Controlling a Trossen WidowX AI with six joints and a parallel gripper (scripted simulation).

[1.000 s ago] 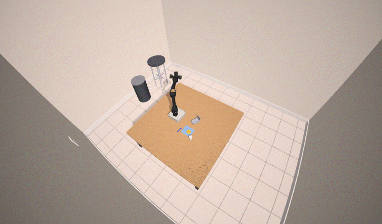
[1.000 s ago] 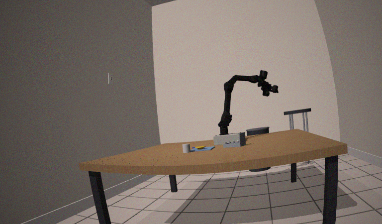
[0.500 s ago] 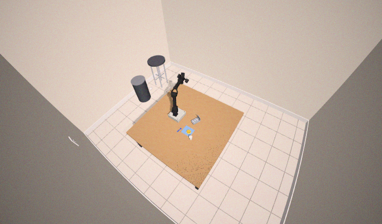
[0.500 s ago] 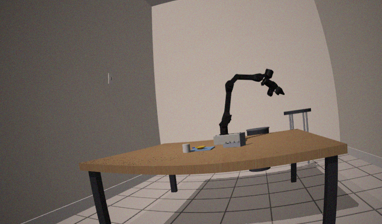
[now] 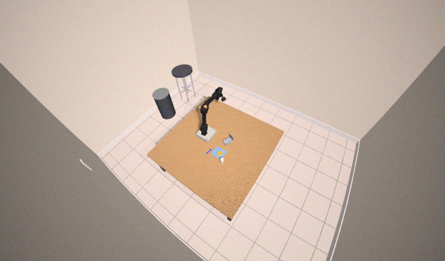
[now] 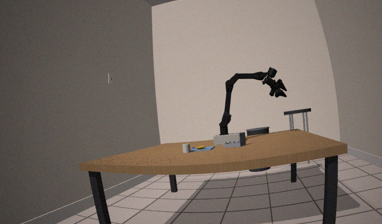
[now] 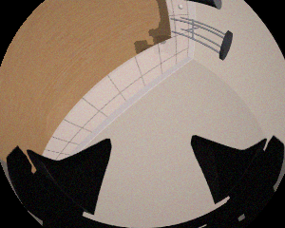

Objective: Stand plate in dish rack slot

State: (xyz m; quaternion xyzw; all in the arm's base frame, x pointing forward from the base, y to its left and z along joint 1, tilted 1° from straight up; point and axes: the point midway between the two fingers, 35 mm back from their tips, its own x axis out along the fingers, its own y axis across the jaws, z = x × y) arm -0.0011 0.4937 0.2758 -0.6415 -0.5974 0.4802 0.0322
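The small yellow plate lies 32 cm ahead of my gripper tip, 67 cm to the right of it and 29 cm below it. Round my gripper tip: white cup: 39 cm ahead, 74 cm to the right, 28 cm below; then blue spoon: 18 cm ahead, 70 cm to the right, 30 cm below; then grey dish rack: 32 cm ahead, 46 cm to the right, 28 cm below.
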